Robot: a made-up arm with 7 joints.
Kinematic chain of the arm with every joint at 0, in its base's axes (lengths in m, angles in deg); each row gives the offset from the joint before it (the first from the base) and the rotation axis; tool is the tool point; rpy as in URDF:
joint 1: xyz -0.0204 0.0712 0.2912 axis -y
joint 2: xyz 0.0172 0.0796 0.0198 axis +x
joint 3: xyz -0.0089 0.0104 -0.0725 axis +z
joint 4: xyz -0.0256 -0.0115 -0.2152 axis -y
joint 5: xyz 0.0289 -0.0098 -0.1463 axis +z
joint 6: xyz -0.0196 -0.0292 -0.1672 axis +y
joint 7: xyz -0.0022 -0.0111 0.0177 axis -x
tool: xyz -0.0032 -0.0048 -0.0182 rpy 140.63 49.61 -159
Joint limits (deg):
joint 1: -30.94..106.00
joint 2: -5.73..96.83
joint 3: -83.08..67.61
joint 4: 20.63..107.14
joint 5: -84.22..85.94
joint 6: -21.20..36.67
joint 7: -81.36..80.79
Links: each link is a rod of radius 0.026 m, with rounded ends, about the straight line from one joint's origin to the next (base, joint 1, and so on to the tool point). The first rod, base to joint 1, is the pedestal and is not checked.
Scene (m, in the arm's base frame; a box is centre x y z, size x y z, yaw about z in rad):
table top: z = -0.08
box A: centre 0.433 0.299 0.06 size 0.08 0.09 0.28 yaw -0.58
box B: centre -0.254 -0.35 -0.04 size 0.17 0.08 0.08 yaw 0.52
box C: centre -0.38 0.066 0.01 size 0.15 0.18 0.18 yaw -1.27
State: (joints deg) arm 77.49 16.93 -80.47 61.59 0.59 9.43 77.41
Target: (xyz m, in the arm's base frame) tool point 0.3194 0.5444 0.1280
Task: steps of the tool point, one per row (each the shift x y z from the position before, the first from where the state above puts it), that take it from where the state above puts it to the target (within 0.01 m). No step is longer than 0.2 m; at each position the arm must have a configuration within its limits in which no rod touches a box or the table.
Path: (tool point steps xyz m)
1: 0.0301 0.0935 0.1274
2: -0.0254 0.1042 0.1285
3: 0.0189 0.0948 -0.1138
4: -0.0354 0.1034 -0.1040
5: -0.0827 0.1015 -0.0722

